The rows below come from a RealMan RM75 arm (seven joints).
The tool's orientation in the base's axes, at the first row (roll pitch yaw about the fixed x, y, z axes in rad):
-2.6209 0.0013 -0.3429
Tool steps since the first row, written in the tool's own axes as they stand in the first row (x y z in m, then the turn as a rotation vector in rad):
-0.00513 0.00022 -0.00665 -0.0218 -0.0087 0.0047
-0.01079 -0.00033 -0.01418 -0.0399 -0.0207 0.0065
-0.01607 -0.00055 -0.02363 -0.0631 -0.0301 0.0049
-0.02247 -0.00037 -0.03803 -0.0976 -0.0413 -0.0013
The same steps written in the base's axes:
-0.00600 -0.00157 0.00567 -0.0172 0.0166 0.0003
-0.01242 -0.00275 0.01248 -0.0304 0.0334 0.0047
-0.01890 -0.00523 0.02079 -0.0498 0.0481 0.0108
-0.02737 -0.00998 0.03320 -0.0801 0.0659 0.0218

